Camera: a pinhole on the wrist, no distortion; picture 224 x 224 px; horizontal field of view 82.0 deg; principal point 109.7 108.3 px. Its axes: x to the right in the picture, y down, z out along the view. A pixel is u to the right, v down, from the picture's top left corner.
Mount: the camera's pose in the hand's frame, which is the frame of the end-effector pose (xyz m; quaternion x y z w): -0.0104 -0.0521 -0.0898 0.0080 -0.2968 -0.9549 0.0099
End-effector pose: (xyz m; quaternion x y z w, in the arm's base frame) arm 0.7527 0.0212 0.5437 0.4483 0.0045 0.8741 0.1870
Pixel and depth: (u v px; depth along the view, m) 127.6 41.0 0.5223
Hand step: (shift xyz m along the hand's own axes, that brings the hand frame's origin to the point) -0.0979 0.4668 0.1851
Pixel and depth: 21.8 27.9 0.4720
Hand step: 0.2974 0.4656 0.1350
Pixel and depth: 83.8 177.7 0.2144
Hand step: 0.0298 -0.0247 0.1527
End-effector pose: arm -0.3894 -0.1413 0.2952 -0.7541 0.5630 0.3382 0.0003
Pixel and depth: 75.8 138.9 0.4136
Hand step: 0.0910 0.1039 0.3076
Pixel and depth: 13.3 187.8 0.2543
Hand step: 0.1766 -0.0327 0.2104
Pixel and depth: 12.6 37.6 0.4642
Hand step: 0.3259 0.4290 0.1514
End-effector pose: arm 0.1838 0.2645 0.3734 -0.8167 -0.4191 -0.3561 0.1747
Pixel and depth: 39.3 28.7 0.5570
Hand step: 0.2772 0.5541 0.1768
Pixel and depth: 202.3 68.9 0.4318
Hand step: -0.3316 0.2940 0.1881
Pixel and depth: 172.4 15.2 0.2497
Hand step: -0.1397 0.2351 0.0124
